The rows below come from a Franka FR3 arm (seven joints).
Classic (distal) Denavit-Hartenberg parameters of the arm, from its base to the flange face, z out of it. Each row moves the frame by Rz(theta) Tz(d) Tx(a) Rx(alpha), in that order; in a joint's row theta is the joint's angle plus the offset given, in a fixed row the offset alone. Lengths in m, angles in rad.
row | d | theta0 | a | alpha
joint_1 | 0.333 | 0 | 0 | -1.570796
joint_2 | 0 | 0 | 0 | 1.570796
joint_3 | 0.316 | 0 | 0.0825 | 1.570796
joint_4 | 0 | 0 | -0.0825 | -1.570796
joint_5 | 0.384 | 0 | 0 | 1.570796
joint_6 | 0 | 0 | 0.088 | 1.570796
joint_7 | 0.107 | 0 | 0 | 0
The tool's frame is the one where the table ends.
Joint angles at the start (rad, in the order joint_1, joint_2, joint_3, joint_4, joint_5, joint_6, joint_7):
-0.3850 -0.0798 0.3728 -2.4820 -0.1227 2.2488 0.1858
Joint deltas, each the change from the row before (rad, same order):
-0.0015 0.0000 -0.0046 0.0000 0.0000 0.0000 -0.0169
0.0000 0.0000 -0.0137 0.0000 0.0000 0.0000 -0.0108
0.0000 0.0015 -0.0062 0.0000 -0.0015 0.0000 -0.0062
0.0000 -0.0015 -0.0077 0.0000 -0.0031 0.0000 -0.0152
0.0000 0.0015 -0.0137 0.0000 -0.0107 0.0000 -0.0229
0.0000 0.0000 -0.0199 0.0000 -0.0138 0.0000 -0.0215
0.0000 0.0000 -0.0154 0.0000 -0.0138 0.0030 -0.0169
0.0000 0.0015 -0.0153 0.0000 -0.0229 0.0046 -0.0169
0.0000 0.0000 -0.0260 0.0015 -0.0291 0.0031 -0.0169
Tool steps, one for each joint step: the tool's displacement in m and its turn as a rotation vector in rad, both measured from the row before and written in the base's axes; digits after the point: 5 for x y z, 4 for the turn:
-0.00007 -0.00271 0.00006 0.0030 0.0019 0.0105
-0.00021 -0.00608 0.00017 0.0027 0.0009 -0.0031
-0.00016 -0.00278 -0.00055 0.0010 0.0020 0.0010
-0.00013 -0.00352 0.00073 0.0003 0.0003 0.0095
-0.00040 -0.00635 -0.00045 -0.0019 0.0043 0.0167
-0.00069 -0.00919 0.00026 -0.0043 0.0030 0.0115
-0.00030 -0.00715 0.00041 -0.0053 -0.0002 0.0118
-0.00025 -0.00731 -0.00010 -0.0107 0.0007 0.0189
-0.00066 -0.01226 0.00114 -0.0149 0.0002 0.0127

